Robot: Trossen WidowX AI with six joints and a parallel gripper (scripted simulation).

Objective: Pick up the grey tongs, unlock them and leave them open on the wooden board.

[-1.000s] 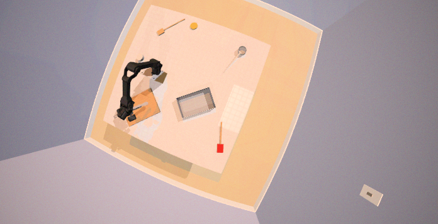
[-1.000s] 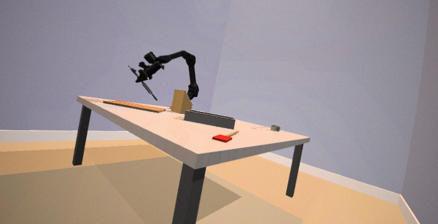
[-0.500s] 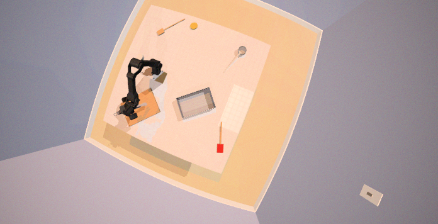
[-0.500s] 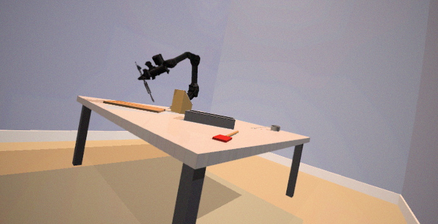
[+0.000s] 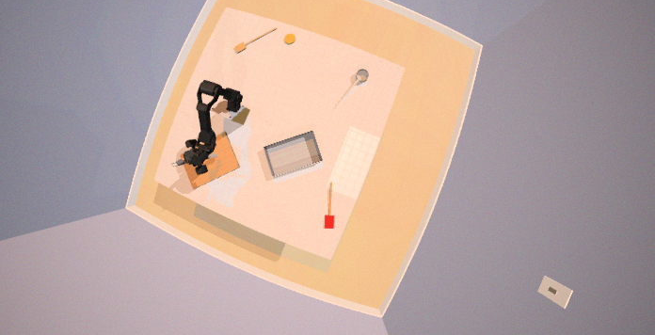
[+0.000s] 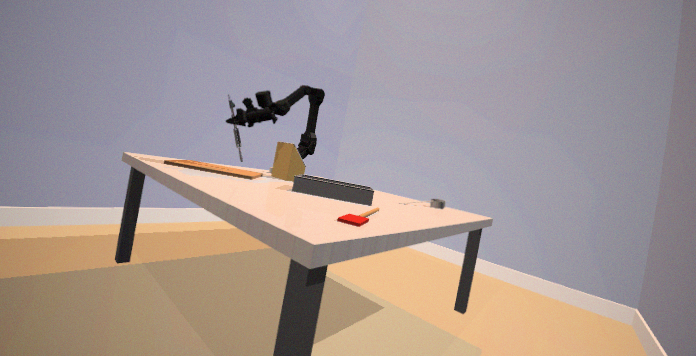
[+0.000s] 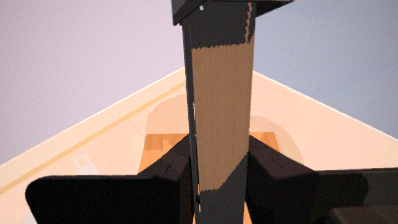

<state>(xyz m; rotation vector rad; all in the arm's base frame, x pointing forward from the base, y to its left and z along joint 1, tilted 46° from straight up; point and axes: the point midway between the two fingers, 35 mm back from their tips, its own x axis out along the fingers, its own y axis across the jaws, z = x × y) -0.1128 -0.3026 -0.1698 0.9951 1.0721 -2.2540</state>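
Now: the wooden board 220 mm below my gripper tip. Also, from my gripper tip: grey roasting tin (510 mm ahead, 200 mm to the left, 200 mm below); red spatula (810 mm ahead, 220 mm below, 60 mm to the right); white disc (460 mm to the left, 210 mm below, 140 mm behind).
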